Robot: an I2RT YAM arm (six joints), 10 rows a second.
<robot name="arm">
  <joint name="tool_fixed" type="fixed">
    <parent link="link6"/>
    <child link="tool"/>
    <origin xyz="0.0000 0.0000 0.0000" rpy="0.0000 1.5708 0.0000"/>
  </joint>
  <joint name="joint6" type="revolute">
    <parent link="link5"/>
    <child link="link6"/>
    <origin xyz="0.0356 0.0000 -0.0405" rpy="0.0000 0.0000 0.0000"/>
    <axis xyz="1 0 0"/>
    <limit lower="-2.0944" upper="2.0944"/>
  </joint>
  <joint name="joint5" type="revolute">
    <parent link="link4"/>
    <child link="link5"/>
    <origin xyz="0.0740 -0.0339 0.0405" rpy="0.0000 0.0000 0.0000"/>
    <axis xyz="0 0 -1"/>
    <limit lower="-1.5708" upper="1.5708"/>
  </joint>
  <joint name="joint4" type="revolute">
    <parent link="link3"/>
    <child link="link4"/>
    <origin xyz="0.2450 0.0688 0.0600" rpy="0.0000 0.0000 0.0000"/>
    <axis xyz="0 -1 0"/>
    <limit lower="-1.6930" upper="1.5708"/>
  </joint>
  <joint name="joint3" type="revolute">
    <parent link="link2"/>
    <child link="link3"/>
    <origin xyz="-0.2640 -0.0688 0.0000" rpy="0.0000 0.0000 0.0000"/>
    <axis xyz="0 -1 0"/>
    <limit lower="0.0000" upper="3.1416"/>
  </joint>
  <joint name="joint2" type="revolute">
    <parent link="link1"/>
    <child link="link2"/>
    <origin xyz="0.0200 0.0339 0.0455" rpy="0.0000 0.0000 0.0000"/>
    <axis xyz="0 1 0"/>
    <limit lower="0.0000" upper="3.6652"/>
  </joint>
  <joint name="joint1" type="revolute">
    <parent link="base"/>
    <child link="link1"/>
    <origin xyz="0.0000 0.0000 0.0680" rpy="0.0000 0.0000 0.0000"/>
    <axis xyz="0 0 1"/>
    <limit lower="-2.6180" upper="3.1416"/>
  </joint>
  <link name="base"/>
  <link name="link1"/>
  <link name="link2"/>
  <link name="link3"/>
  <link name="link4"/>
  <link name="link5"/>
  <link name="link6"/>
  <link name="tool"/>
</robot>
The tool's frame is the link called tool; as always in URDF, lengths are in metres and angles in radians.
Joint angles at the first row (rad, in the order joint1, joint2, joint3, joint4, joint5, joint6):
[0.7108 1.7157 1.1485 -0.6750 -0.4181 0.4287]
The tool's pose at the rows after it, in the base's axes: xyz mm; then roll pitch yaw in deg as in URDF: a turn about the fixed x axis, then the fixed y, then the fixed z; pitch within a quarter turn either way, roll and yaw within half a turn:
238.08, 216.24, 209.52, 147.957, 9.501, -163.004
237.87, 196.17, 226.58, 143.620, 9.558, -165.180
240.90, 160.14, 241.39, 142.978, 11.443, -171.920
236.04, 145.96, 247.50, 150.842, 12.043, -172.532
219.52, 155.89, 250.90, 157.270, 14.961, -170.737
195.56, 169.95, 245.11, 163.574, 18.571, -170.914
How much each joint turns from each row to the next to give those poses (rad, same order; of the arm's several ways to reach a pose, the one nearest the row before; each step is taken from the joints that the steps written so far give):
[-0.0218 -0.0713 -0.0203 -0.0015 -0.0339 0.0039]
[-0.0576 -0.0726 -0.0150 -0.0306 -0.0759 -0.0039]
[-0.1062 -0.0972 -0.0389 -0.0191 0.0056 0.0091]
[-0.0211 -0.0317 0.0136 -0.1031 0.1249 -0.0401]
[0.0797 -0.0404 -0.0167 -0.0113 0.1396 0.0240]
[0.1202 -0.0478 -0.0613 0.0364 0.1744 0.0944]

